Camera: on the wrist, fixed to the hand. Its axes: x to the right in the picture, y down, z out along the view.
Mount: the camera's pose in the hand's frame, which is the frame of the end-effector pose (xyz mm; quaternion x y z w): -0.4 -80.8 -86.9 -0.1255 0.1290 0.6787 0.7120
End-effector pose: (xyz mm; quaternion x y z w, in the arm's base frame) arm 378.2 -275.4 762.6 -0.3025 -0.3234 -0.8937 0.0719
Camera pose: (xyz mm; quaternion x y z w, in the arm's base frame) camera 309.4 -266.4 666.4 -0.3286 0.0965 -0.6671 0.6615
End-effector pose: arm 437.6 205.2 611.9 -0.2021 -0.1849 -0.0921 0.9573
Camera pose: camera 444.5 95.8 566.4 -0.3777 0.1406 0.5349 0.7426
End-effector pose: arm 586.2 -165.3 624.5 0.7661 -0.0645 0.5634 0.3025
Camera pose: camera 550.0 -53.5 608.4 -0.3911 0.5976 -0.6972 0.0625
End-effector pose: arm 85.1 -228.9 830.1 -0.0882 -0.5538 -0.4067 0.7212
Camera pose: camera 93.0 -331.7 771.4 -0.4767 -0.1904 0.1190 0.8499
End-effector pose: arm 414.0 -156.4 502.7 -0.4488 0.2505 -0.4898 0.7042
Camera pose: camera 307.4 -199.1 532.6 -0.1747 0.6353 0.1027 0.7452
